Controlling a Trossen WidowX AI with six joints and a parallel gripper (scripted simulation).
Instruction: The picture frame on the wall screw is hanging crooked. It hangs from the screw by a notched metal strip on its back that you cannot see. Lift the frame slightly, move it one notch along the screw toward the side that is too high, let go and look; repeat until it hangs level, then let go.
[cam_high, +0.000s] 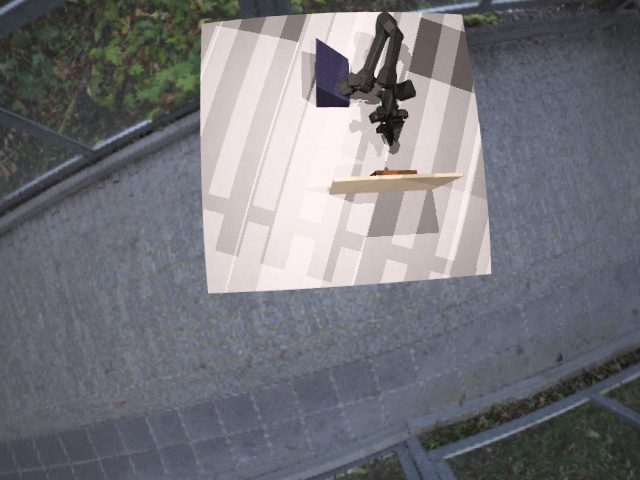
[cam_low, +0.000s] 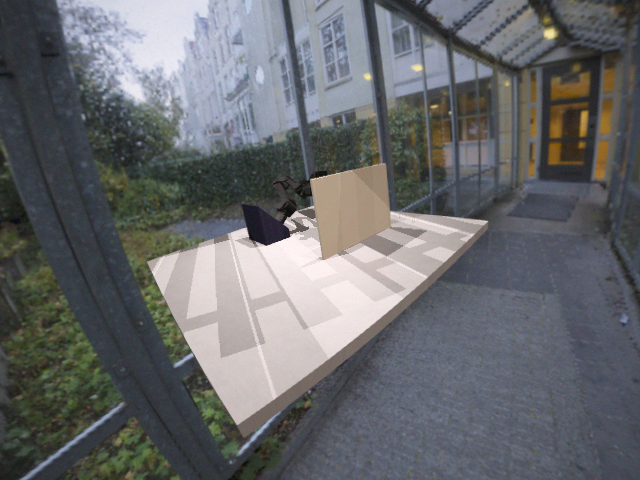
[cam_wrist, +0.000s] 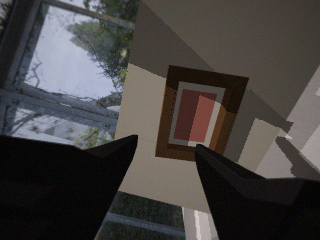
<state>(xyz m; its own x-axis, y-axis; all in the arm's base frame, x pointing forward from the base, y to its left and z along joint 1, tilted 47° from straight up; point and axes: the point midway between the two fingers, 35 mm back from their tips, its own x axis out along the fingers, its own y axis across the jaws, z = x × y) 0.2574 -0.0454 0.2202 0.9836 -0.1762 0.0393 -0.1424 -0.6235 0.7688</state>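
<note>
My gripper tip is now 12 cm short of the picture frame, 5 cm above it and 2 cm to the left of it. Round my gripper tip: beige wall panel: 13 cm ahead, 7 cm below, 2 cm to the right.
</note>
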